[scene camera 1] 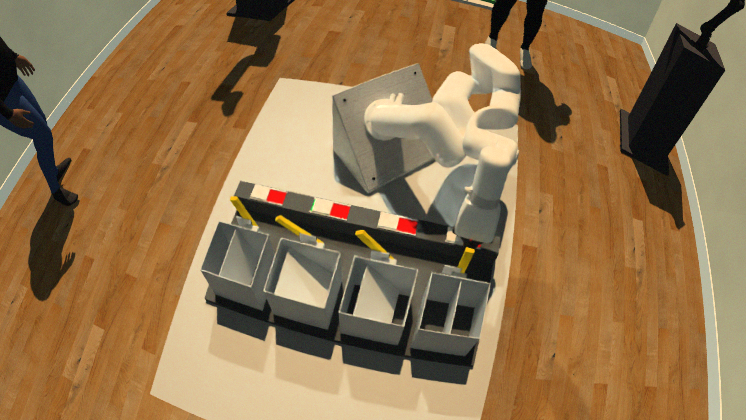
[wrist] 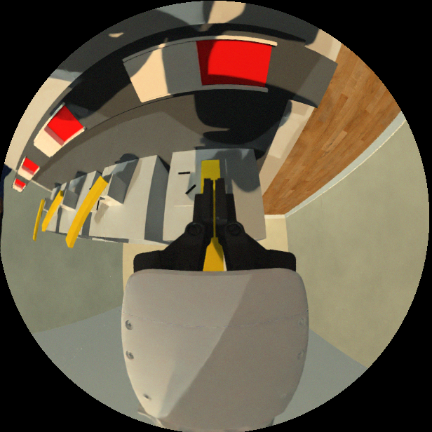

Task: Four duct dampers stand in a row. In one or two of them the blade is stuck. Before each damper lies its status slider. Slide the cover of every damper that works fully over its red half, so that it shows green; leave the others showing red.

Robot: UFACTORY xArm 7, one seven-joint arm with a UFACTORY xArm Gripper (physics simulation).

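Places are measured from the arm's base along level axes (x ahead, y left, z up), in millimetres.
Pixels of known places: arm's base, origin of its link: point(scene camera 1: 383, 119).
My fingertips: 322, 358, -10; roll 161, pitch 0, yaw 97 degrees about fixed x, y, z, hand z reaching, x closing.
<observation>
For each thing: its top centre in the pictures, then the offset to it from my fingertips, as dx, dy, dz. "pt": a spot on its surface instead. Level surfaces: height alone.
- fourth damper's blade, a spot on its surface: point(scene camera 1: 454, 307) pt +153, +21, +11
- third's blade, a spot on its surface: point(scene camera 1: 378, 297) pt +174, -164, -43
- fourth lever, a spot on its surface: point(scene camera 1: 467, 260) pt +38, +6, +42
- pale mat, height of its surface: dz -145
Four grey dampers point(scene camera 1: 234, 289) point(scene camera 1: 300, 313) point(scene camera 1: 373, 331) point(scene camera 1: 446, 343) stand in a row. The fourth damper's blade point(scene camera 1: 454, 307) is edge-on with dark openings beside it; the third's blade point(scene camera 1: 378, 297) is slanted. Yellow levers point(scene camera 1: 242, 211) point(scene camera 1: 298, 231) point(scene camera 1: 371, 244) lean left; the fourth lever point(scene camera 1: 467, 260) point(wrist: 210, 169) is nearly upright. Four sliders show red point(scene camera 1: 276, 196) point(scene camera 1: 339, 210) point(scene camera 1: 407, 225) point(wrist: 235, 62), their pale covers point(scene camera 1: 261, 192) point(scene camera 1: 322, 206) point(scene camera 1: 388, 221) point(wrist: 147, 77) at left. A green sliver edges the second. My gripper point(wrist: 213, 190) is shut and empty, over the fourth lever in the wrist view; contact is unclear.
The dark slider rail point(scene camera 1: 300, 201) runs behind the dampers, with levers sticking up between. The robot's grey base block point(scene camera 1: 352, 122) stands behind the rail on the pale mat point(scene camera 1: 266, 125). A dark pedestal point(scene camera 1: 673, 99) stands far right; a person point(scene camera 1: 36, 130) stands far left.
</observation>
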